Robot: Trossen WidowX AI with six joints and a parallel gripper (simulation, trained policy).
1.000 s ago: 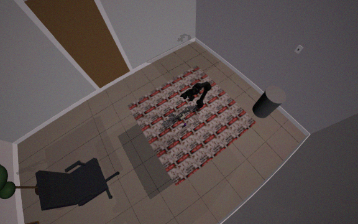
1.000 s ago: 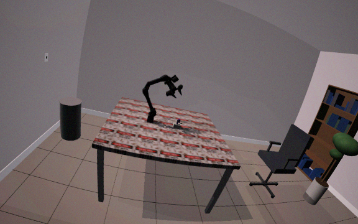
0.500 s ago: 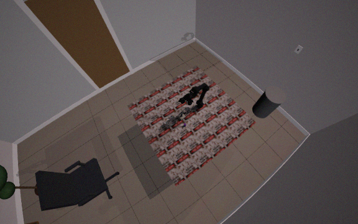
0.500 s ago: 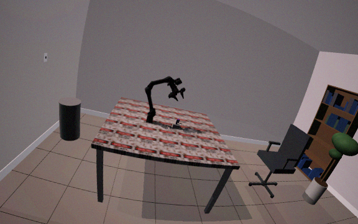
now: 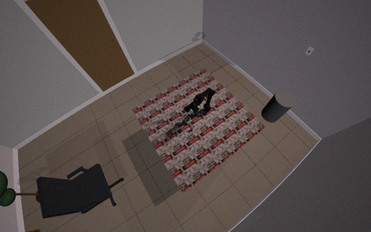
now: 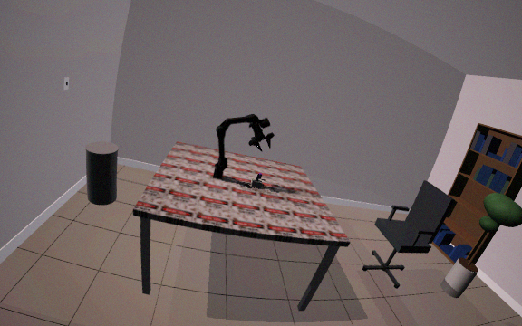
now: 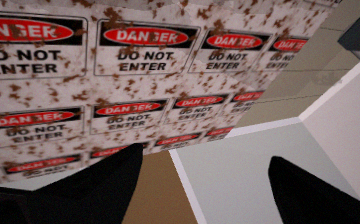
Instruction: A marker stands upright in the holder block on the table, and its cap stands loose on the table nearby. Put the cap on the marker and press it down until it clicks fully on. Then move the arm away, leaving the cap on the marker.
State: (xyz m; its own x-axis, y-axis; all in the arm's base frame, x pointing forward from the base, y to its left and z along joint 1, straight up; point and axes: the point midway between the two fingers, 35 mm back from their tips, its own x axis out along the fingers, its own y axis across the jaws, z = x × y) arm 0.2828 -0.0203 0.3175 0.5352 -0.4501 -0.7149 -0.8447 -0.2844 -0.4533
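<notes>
The purple cap lies 40 mm ahead of my gripper tip, 150 mm to the left of it and 270 mm below it. Round my gripper tip: holder block (30 mm to the left, 270 mm below).
</notes>
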